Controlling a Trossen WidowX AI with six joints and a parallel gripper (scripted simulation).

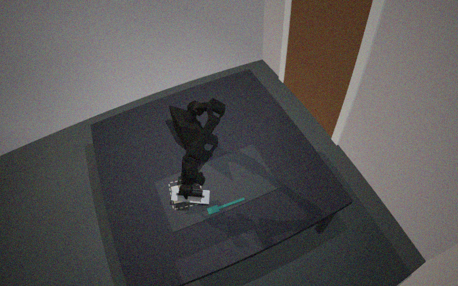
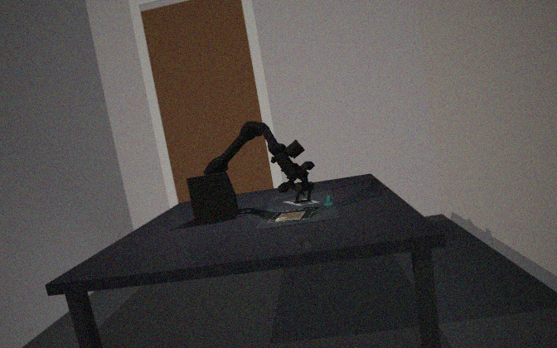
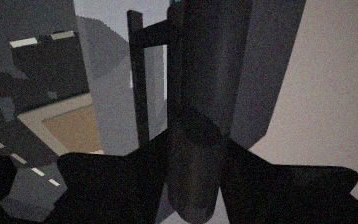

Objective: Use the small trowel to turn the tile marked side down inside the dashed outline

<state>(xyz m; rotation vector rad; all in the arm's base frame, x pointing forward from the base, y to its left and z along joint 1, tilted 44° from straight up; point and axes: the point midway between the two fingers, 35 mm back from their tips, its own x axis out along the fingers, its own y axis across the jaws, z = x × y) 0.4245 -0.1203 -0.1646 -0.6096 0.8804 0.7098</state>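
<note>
Now: the teal trowel 150 mm to the left of my gripper tip, 100 mm ahead of it and 90 mm below it. From my gripper tip the other things lie so: grey mat: 190 mm to the left, 110 mm below, 40 mm behind; then tan tile: 90 mm below, 90 mm behind.
</note>
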